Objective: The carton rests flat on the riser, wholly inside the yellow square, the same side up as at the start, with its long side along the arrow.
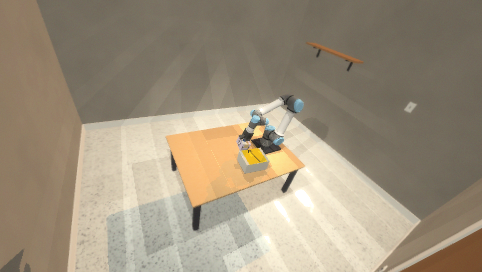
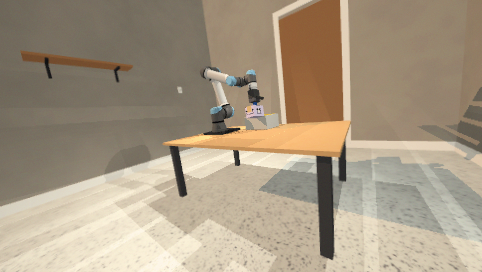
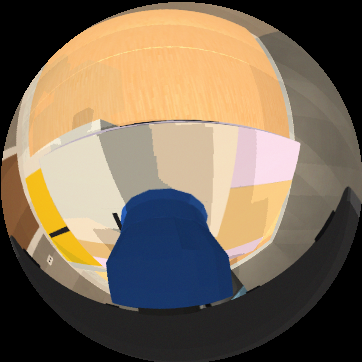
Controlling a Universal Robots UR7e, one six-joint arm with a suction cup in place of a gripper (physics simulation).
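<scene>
My suction gripper (image 1: 244,139) (image 2: 255,103) (image 3: 165,200) is shut on the carton, with its blue cup against the top face. The carton (image 1: 243,145) (image 2: 254,111) (image 3: 190,155) is pale lilac with tan patches and up-arrows on its side, and hangs about level. It is at the far-left corner of the light grey riser (image 1: 254,167) (image 2: 271,121), beside and partly over its top. The yellow square (image 1: 260,158) (image 3: 42,200) on the riser shows beside the carton. Part of the black arrow (image 1: 256,156) (image 3: 59,232) shows; the rest is hidden. The gap beneath the carton is unclear.
The wooden table (image 1: 200,165) (image 2: 310,135) (image 3: 175,75) bears the riser and the arm's black base plate (image 1: 267,146) (image 2: 221,131), which is close behind the riser. A wall shelf (image 1: 334,52) (image 2: 75,60) is well away from the arm.
</scene>
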